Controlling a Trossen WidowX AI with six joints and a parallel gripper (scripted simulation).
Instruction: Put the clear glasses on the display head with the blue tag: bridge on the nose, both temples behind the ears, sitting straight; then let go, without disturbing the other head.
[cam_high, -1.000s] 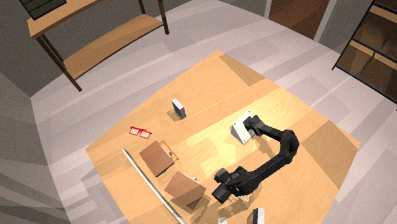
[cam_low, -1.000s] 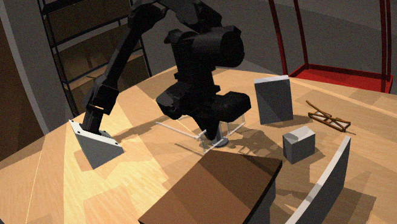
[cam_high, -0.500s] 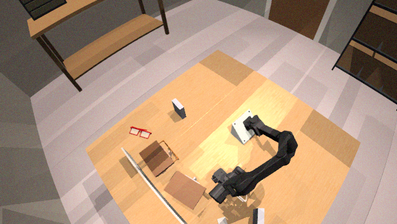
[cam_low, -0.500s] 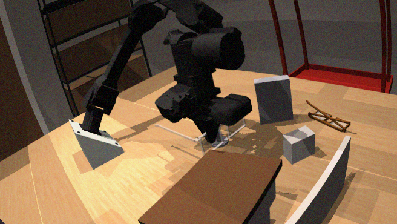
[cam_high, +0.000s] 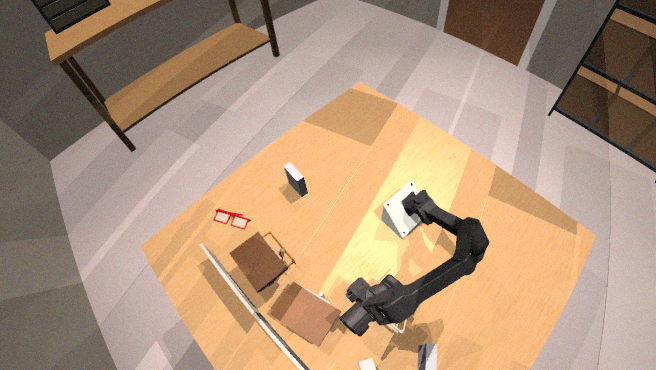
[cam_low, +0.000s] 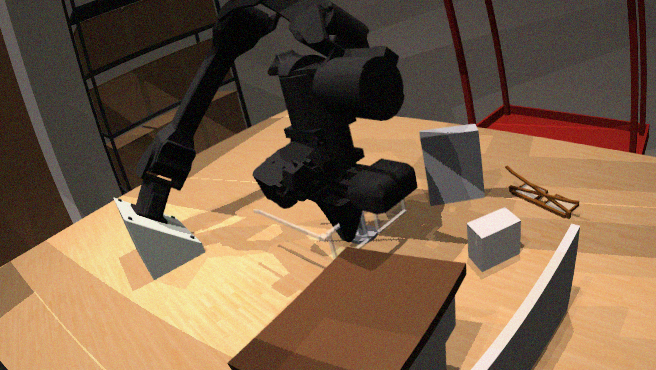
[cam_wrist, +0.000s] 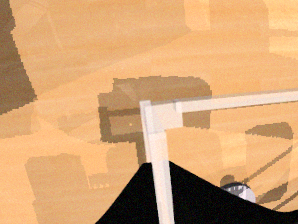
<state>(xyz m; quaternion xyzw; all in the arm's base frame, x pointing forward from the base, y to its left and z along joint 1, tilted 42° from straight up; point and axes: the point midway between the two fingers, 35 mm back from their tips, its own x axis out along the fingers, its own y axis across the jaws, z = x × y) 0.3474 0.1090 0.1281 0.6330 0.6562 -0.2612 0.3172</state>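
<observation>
My gripper tip is now 7 cm past the grey post, 7 cm to the right of it and 3 cm above it. The rest, counted from my gripper tip: long grey bar: 28 cm ahead, 22 cm to the right; grey cube: 13 cm ahead, 12 cm to the left, 3 cm below.
</observation>
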